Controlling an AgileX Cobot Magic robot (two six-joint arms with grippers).
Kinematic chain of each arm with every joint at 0, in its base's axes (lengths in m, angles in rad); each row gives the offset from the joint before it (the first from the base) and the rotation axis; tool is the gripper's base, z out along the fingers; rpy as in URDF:
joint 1: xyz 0 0 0.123 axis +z
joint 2: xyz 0 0 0 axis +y
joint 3: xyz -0.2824 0 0.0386 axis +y
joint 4: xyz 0.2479 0 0.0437 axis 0.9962 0 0.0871
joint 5: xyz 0 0 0 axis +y
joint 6: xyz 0.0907 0 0.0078 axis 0.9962 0 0.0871
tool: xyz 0 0 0 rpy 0 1.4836 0
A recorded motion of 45 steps. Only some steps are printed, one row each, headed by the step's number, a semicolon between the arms.
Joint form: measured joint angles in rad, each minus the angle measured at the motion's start. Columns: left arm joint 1, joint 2, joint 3, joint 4, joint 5, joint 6; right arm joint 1, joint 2, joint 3, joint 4, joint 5, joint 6.
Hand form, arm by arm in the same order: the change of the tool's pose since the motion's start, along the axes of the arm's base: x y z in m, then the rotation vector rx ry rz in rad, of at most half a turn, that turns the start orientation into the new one. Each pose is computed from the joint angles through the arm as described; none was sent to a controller.
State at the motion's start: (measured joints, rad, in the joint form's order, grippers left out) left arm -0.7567 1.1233 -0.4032 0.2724 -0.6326 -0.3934; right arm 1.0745 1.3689 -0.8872 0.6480 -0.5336 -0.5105
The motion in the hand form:
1: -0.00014 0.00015 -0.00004 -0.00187 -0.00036 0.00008; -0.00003 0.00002 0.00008 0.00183 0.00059 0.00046
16: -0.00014 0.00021 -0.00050 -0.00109 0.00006 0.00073; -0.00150 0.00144 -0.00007 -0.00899 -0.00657 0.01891
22: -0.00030 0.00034 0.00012 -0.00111 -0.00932 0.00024; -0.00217 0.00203 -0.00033 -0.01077 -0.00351 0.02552
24: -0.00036 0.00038 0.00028 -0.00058 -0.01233 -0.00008; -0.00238 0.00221 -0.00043 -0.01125 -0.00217 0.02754
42: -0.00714 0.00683 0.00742 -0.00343 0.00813 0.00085; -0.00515 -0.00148 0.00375 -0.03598 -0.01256 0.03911
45: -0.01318 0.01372 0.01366 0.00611 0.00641 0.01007; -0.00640 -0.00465 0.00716 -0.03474 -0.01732 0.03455
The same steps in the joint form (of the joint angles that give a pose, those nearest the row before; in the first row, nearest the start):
1: 0.0001 -0.0004 0.0012 -0.0009 -0.0024 0.0000; 0.0000 0.0000 0.0000 -0.0015 -0.0005 0.0030
16: -0.0001 0.0004 0.0024 -0.0026 -0.0034 0.0018; 0.0015 0.0000 -0.0003 -0.0277 0.0114 0.0136
22: 0.0001 -0.0008 0.0027 -0.0034 -0.0082 0.0098; 0.0028 0.0000 -0.0005 -0.0326 0.0172 0.0188
24: 0.0002 -0.0012 0.0028 -0.0032 -0.0093 0.0123; 0.0033 0.0000 -0.0006 -0.0337 0.0192 0.0205
42: 0.0000 -0.0663 0.0024 0.0260 0.0637 -0.0401; 0.0015 -0.0233 -0.0007 -0.0223 0.0544 -0.0204
45: 0.0001 -0.1271 0.0026 0.0427 0.1301 -0.0568; 0.0014 -0.0382 0.0001 -0.0036 0.0598 -0.0436

